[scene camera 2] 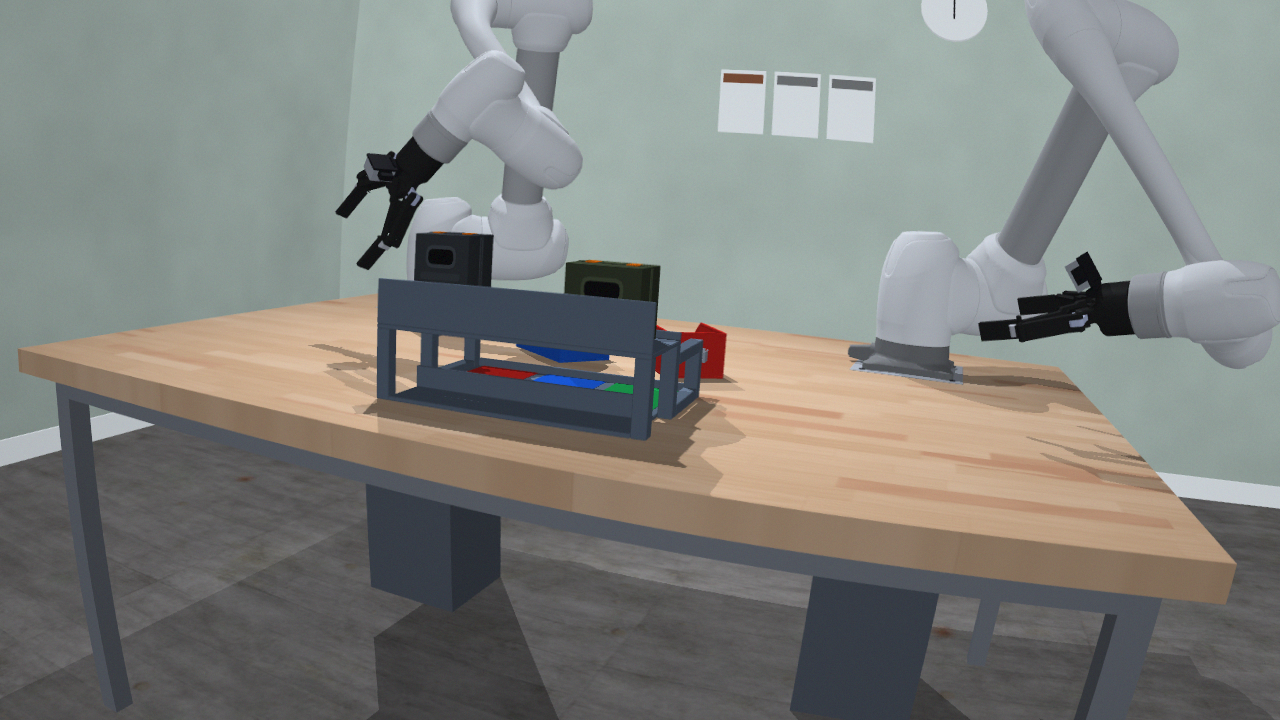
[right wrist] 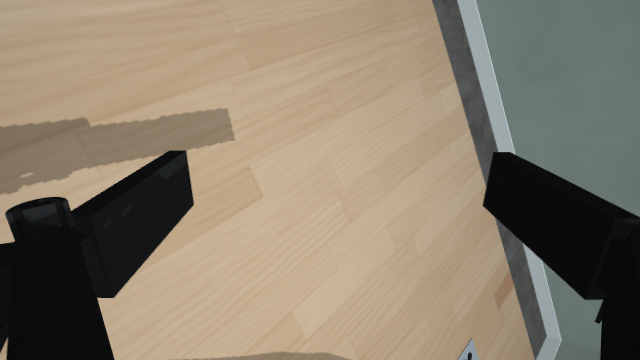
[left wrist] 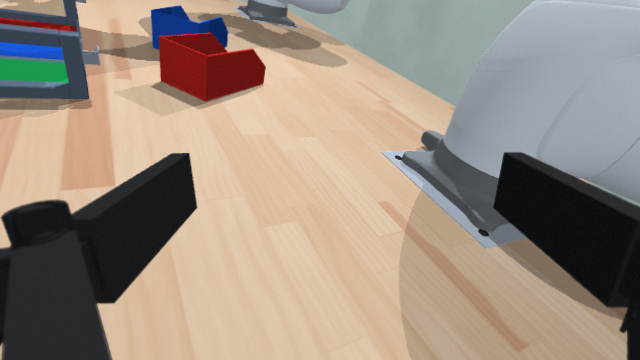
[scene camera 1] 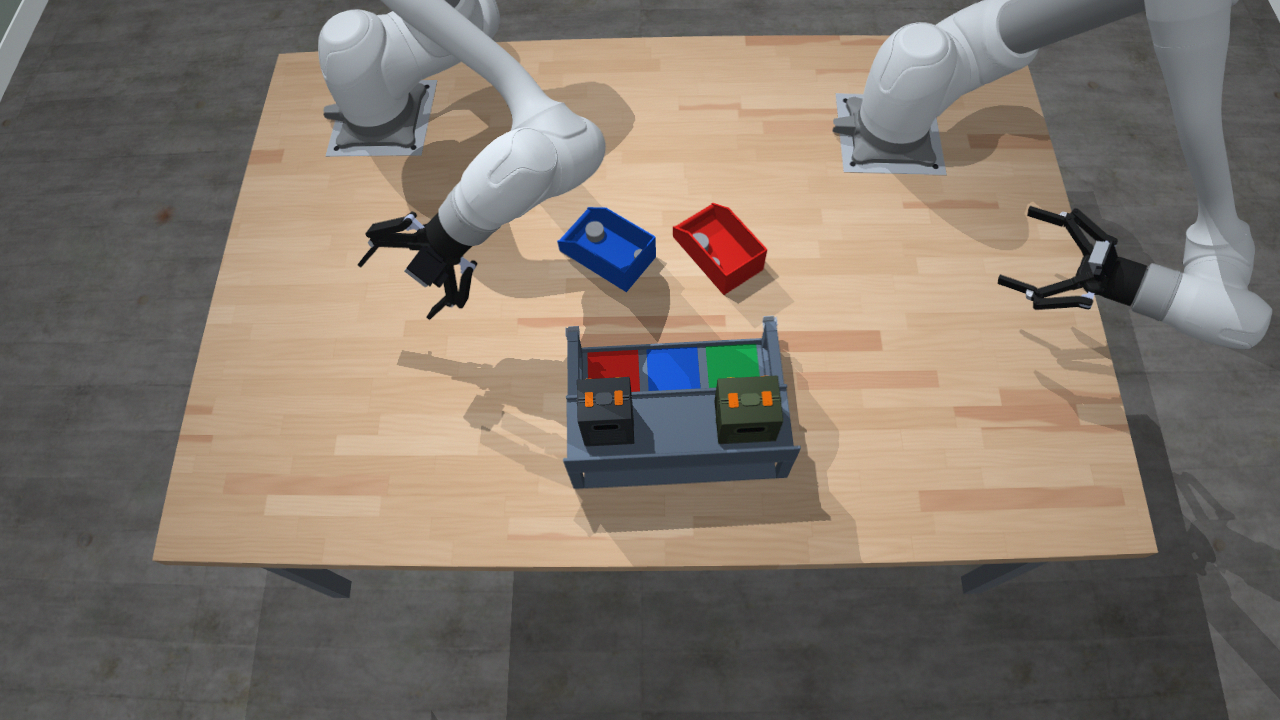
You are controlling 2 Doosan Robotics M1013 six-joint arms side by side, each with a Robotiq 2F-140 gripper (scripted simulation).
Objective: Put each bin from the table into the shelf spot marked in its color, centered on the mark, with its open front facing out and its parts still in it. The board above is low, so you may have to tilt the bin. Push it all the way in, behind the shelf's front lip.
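My left gripper [scene camera 2: 1001, 318] is visible in scene camera 2, and so is my right gripper [scene camera 2: 351, 240]. I can also see my left gripper [scene camera 1: 1013, 244] in scene camera 1, and the left wrist view shows my left gripper [left wrist: 344, 181] too. There's a red bin [scene camera 1: 730, 241] in scene camera 1, and I see the red bin [scene camera 2: 715, 340] in scene camera 2 and the red bin [left wrist: 205, 76] in the left wrist view as well. The red bin is out of frame in the right wrist view. Scene camera 1 shows a blue bin [scene camera 1: 622, 238] too, and scene camera 2 also shows the blue bin [scene camera 2: 562, 356]. The blue bin is out of frame in the right wrist view.
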